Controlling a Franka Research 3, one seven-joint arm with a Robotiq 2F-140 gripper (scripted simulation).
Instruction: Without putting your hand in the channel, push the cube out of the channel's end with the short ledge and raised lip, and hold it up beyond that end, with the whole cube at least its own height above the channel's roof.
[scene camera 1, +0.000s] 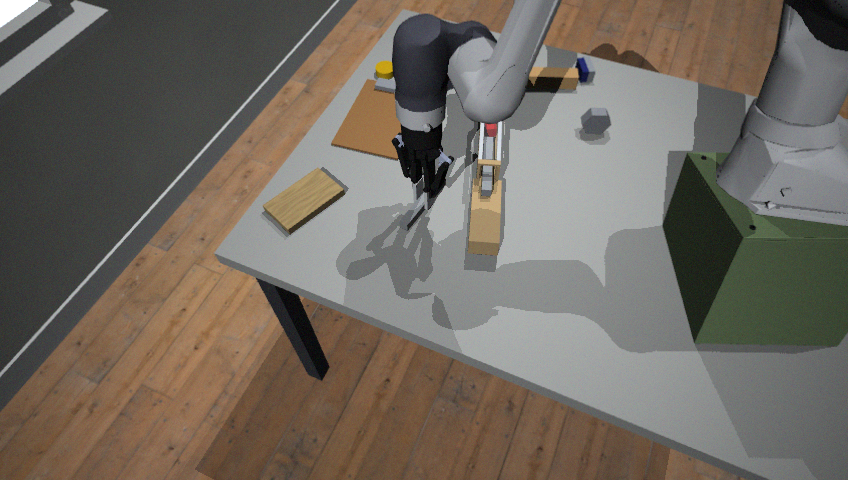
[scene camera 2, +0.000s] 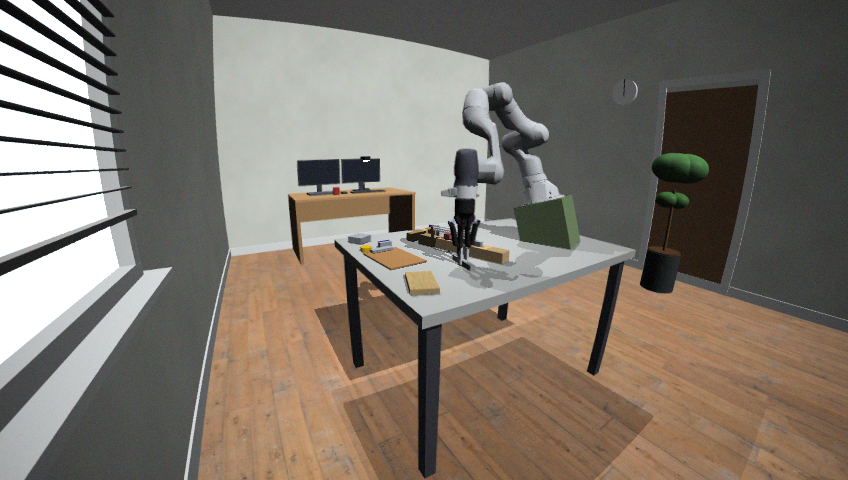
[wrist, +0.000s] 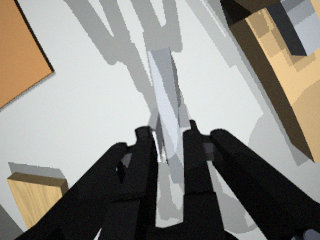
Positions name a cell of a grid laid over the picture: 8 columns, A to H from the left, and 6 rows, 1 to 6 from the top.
Note:
I see my gripper (scene camera 1: E3), a light wooden plank (scene camera 1: C3) and a brown mat (scene camera 1: D2).
The light wooden plank shows as well in the wrist view (wrist: A5). The brown mat shows as well in scene camera 2 (scene camera 2: D4). My gripper also shows in scene camera 2 (scene camera 2: E4) and in the wrist view (wrist: E3).

